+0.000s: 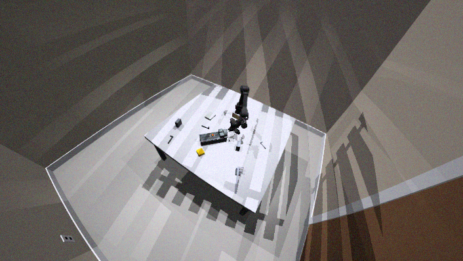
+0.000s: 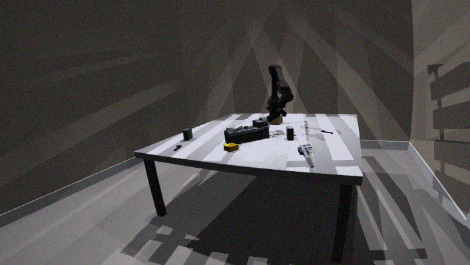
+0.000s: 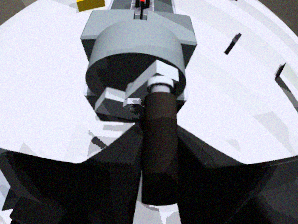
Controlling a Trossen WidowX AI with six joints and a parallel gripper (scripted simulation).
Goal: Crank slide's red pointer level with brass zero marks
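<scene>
My gripper tip is 120 mm to the left of the red pointer, 110 mm short of it and 10 mm above it. Also, from my gripper tip: yellow block 300 mm ahead, 160 mm to the right, 80 mm below; dark crank handle 20 mm above, 10 mm to the left, 10 mm behind.
</scene>
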